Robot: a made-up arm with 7 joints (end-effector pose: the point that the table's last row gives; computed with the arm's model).
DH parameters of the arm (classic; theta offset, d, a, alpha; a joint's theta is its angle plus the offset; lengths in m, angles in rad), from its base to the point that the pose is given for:
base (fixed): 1.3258 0 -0.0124 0
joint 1: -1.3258 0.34 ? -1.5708
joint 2: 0 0.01 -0.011 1.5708
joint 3: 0 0.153 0.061 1.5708
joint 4: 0 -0.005 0.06 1.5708
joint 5: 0 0.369 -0.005 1.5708
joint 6: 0 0.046 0.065 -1.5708
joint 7: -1.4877 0 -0.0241 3.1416
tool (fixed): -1.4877 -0.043 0 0
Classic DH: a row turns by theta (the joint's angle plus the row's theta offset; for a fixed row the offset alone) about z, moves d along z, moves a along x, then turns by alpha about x.
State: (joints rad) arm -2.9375 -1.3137 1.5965 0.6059 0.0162 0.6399 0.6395
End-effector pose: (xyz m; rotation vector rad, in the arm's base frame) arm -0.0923 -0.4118 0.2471 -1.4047 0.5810 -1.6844
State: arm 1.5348 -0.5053 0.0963 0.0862 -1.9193 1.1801 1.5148
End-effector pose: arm 0.0224 0.2413 0.1629 -0.4377 -1.5570 1.3068
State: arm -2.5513 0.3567 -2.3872 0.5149 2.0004 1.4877 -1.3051
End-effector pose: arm 0.0940 0.3807 0.2550 1.6692 0.3490 1.1451
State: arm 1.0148 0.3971 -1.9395 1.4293 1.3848 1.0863 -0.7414
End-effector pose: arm 0.3688 -0.3387 0.5714 0.3268 -1.0497 -0.4290
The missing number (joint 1, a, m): 0.024
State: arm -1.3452 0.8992 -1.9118 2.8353 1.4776 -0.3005 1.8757
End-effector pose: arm 0.0528 -0.4357 0.7477 0.0275 2.9985 0.8282
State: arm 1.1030 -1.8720 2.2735 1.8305 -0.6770 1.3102 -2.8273
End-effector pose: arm -0.3826 0.0442 -0.0869 2.0004 -0.2761 0.7417
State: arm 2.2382 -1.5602 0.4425 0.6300 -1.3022 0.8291 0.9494
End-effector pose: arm -0.2570 0.0512 0.6272 1.3306 -1.9057 1.0695
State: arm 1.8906 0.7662 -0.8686 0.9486 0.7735 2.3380 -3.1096
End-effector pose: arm 0.1351 0.2907 0.0827 -2.1028 -0.6990 -1.9645
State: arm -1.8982 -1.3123 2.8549 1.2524 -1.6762 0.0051 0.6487
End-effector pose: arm 0.1348 0.0928 -0.0979 -0.3501 0.0352 2.1712
